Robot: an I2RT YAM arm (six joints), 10 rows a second.
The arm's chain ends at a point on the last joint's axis. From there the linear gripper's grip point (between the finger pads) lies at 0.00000 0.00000 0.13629 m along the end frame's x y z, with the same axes.
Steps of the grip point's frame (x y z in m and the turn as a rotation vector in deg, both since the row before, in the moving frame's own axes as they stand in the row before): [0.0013, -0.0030, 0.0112, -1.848, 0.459, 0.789]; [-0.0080, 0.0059, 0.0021, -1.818, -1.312, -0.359]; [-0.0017, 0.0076, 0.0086, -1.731, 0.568, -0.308]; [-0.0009, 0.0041, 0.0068, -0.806, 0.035, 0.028]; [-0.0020, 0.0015, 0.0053, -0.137, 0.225, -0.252]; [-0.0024, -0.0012, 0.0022, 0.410, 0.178, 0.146]
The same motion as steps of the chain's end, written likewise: [0.0002, -0.0074, 0.0113, -1.848, 0.459, 0.789]; [-0.0049, 0.0016, 0.0022, -1.818, -1.312, -0.359]; [-0.0031, 0.0035, 0.0087, -1.731, 0.568, -0.308]; [-0.0010, 0.0022, 0.0068, -0.806, 0.035, 0.028]; [-0.0025, 0.0012, 0.0053, -0.137, 0.225, -0.252]; [-0.0028, -0.0002, 0.0022, 0.410, 0.178, 0.146]
